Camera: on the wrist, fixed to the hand. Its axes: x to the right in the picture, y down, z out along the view.
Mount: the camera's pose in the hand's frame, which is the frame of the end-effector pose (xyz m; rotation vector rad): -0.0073 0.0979 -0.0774 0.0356 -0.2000 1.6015
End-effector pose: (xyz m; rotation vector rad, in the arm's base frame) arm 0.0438 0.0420 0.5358 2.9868 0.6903 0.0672
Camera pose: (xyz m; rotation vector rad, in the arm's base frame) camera 0.0753 -0.0440 0.6209 2.6045 -1.6959 -0.1511
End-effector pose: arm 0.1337 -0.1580 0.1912 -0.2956 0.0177 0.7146
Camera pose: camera 0.0713 -0.1138 0.0923 -0.1207 0.0810 2.3275
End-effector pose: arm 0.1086 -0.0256 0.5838 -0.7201 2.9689 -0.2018
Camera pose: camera 0.0626 0.0724 0.6463 1.5000 2.3754 -0.0322
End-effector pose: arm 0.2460 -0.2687 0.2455 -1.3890 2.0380 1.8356
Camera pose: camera 0.2261 -0.3399 0.3463 -0.5639 -2.0537 -1.2156
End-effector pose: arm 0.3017 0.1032 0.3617 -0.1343 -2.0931 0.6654
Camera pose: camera 0.3528 0.2154 0.3411 -1.8746 -1.7823 1.6176
